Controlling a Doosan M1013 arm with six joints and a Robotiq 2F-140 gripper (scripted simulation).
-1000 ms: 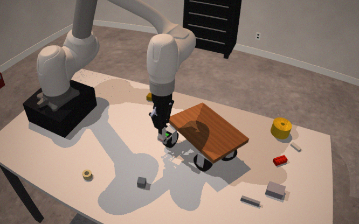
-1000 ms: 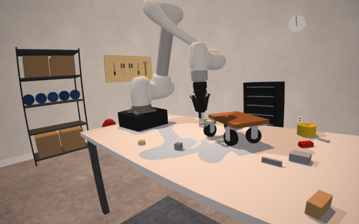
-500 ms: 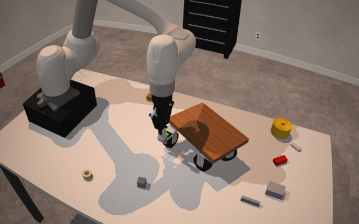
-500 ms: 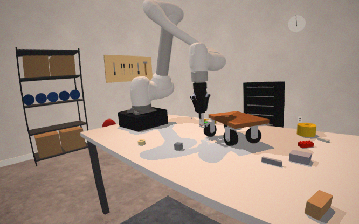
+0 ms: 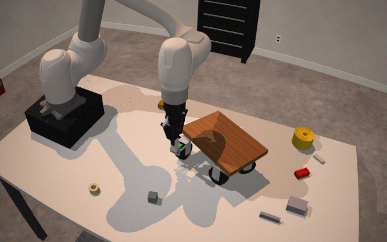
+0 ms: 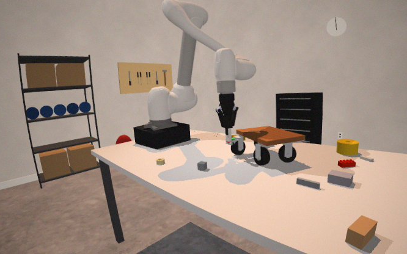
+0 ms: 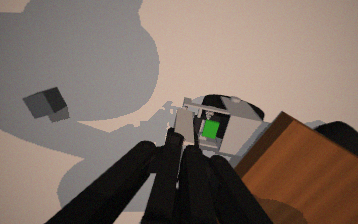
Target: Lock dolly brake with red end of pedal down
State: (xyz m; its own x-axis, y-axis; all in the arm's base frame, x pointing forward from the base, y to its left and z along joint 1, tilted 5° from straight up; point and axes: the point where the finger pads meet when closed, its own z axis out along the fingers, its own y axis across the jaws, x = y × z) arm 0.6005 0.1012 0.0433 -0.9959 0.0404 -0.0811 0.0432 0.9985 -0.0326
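My gripper is now 40 mm above the brake pedal and 20 mm to the right of it. Also, from my hand: grey cube (190 mm to the right, 100 mm below, 40 mm ahead); red brick (470 mm ahead, 250 mm to the left, 100 mm below); yellow cylinder (450 mm to the left, 410 mm ahead, 90 mm below).
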